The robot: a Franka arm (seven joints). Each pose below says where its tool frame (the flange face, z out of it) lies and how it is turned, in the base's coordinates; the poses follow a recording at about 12 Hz.
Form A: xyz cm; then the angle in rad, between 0 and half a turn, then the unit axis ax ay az.
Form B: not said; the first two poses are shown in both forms.
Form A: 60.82 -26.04 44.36 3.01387 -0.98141 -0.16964 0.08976
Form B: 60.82 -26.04 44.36 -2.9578 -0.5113 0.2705
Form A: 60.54 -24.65 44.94 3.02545 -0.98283 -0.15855 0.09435
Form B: 60.54 -24.65 44.94 -2.9735 -0.4797 0.2855
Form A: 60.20 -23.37 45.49 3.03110 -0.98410 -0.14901 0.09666
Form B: 60.20 -23.37 45.49 -2.9829 -0.4517 0.2930
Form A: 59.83 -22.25 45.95 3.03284 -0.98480 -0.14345 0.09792
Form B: 59.83 -22.25 45.95 -2.9867 -0.4351 0.2970
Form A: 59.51 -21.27 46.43 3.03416 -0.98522 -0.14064 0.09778
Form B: 59.51 -21.27 46.43 -2.9893 -0.4267 0.2967
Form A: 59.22 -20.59 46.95 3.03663 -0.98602 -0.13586 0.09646
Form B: 59.22 -20.59 46.95 -2.9942 -0.4126 0.2929
